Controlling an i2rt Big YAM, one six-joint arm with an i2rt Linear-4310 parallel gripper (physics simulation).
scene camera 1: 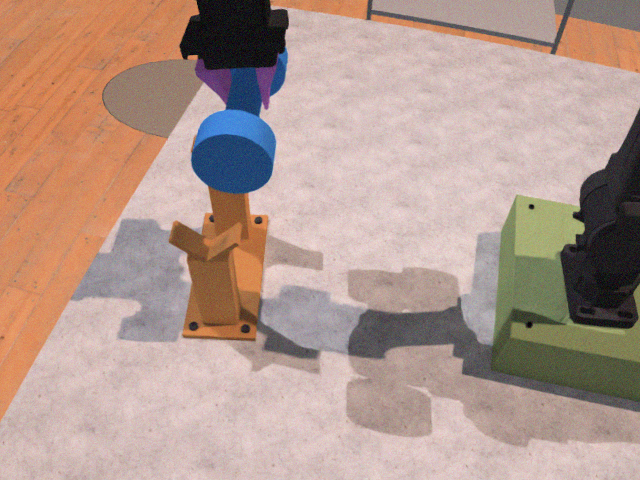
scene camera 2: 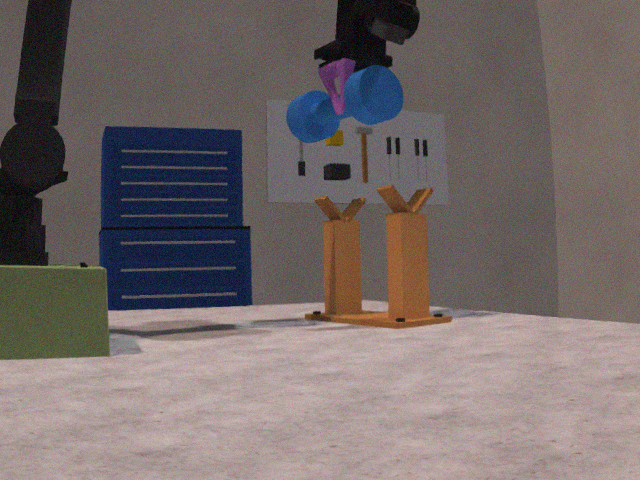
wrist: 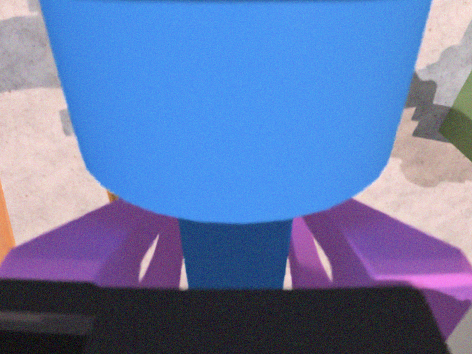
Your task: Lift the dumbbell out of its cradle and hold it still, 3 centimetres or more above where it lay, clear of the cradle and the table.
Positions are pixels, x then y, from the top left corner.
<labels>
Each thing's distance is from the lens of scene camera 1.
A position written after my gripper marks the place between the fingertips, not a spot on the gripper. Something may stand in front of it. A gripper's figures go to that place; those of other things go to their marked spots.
my gripper (scene camera 1: pixel 249 107): 66 cm
blue dumbbell (scene camera 1: pixel 234 150): 55 cm
orange cradle (scene camera 1: pixel 225 262): 69 cm
The marked spots on the orange cradle and the blue dumbbell are 19 cm apart.
</labels>
